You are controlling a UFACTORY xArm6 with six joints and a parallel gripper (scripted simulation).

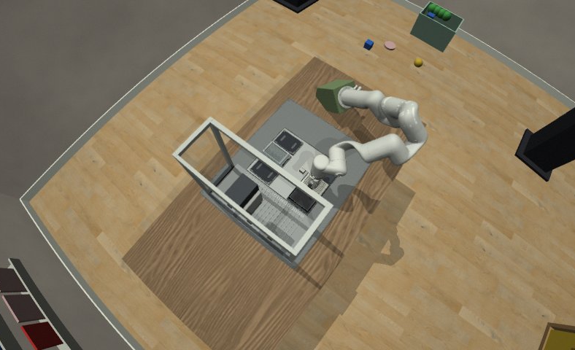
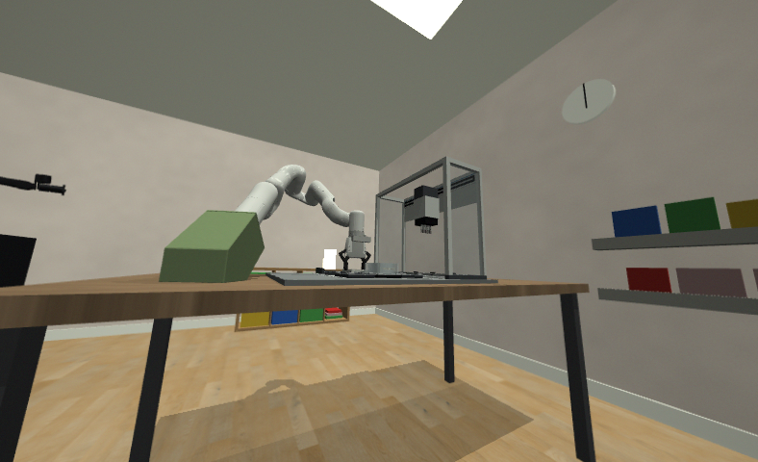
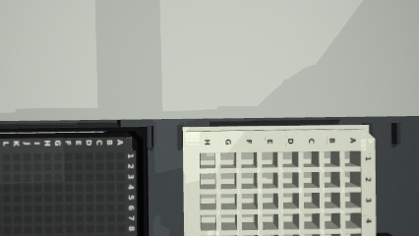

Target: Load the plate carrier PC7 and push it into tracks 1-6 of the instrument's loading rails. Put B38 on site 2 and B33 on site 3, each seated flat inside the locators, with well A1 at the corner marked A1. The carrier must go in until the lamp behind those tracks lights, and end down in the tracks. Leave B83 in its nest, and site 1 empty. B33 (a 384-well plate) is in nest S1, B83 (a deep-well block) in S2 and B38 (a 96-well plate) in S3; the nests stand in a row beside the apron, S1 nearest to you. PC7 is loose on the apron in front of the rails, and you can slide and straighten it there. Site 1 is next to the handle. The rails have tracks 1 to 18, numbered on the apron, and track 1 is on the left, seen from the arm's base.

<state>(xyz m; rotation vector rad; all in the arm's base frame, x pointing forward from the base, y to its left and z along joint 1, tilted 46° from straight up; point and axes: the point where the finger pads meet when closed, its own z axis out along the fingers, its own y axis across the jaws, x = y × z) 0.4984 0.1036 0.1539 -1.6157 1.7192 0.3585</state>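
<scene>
The white 96-well plate lies 1 cm below my hand. Round my hand: deep-well block 1 cm ahead, 27 cm to the right; dark 384-well plate 10 cm ahead, 1 cm to the left, 1 cm below; dark plate carrier 1 cm behind, 1 cm below.
</scene>
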